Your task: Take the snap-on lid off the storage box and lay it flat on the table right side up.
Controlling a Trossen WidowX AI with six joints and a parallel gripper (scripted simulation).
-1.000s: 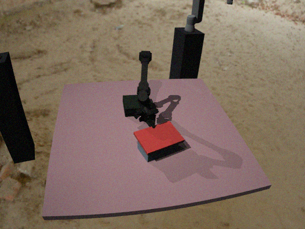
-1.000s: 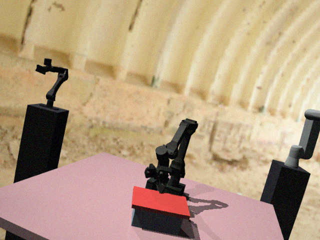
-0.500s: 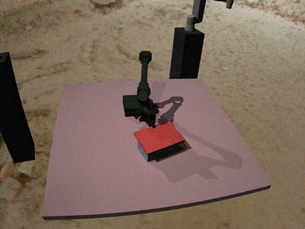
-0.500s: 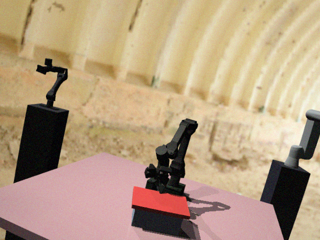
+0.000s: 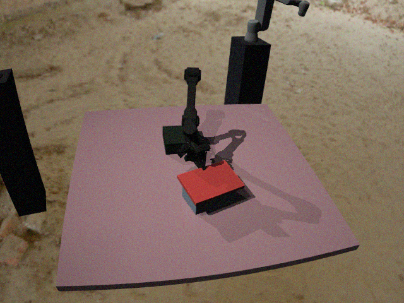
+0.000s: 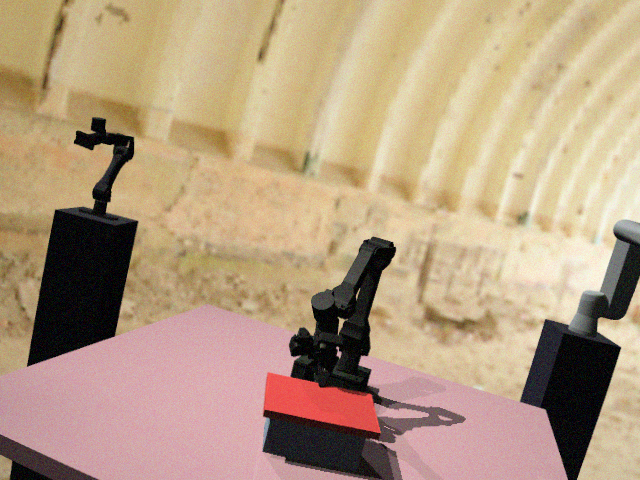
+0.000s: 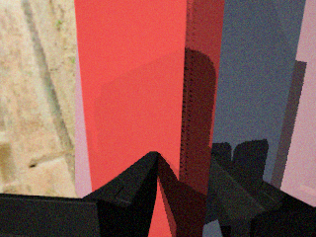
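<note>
Right now the red lid is 80 mm ahead of my gripper tip and 10 mm to the left of it. Round my gripper tip: storage box: 70 mm ahead, 10 mm to the left, 60 mm below.
</note>
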